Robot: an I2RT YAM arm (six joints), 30 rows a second.
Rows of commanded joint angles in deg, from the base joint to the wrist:
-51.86 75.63 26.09 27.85 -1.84 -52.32
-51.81 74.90 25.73 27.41 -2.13 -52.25
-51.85 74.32 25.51 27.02 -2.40 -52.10
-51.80 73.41 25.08 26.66 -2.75 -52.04
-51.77 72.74 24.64 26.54 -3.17 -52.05
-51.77 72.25 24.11 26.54 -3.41 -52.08
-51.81 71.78 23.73 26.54 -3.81 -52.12
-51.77 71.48 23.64 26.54 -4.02 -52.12
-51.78 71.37 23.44 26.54 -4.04 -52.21
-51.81 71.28 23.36 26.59 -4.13 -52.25
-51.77 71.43 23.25 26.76 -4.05 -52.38
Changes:
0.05 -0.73 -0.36 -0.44 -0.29 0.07
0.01 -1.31 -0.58 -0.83 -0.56 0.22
0.06 -2.22 -1.01 -1.19 -0.91 0.28
0.09 -2.89 -1.45 -1.31 -1.33 0.27
0.09 -3.38 -1.98 -1.31 -1.57 0.24
0.05 -3.85 -2.36 -1.31 -1.97 0.20
0.09 -4.15 -2.45 -1.31 -2.18 0.20
0.08 -4.26 -2.65 -1.31 -2.20 0.11
0.05 -4.35 -2.73 -1.26 -2.29 0.07
0.09 -4.20 -2.84 -1.09 -2.21 -0.06

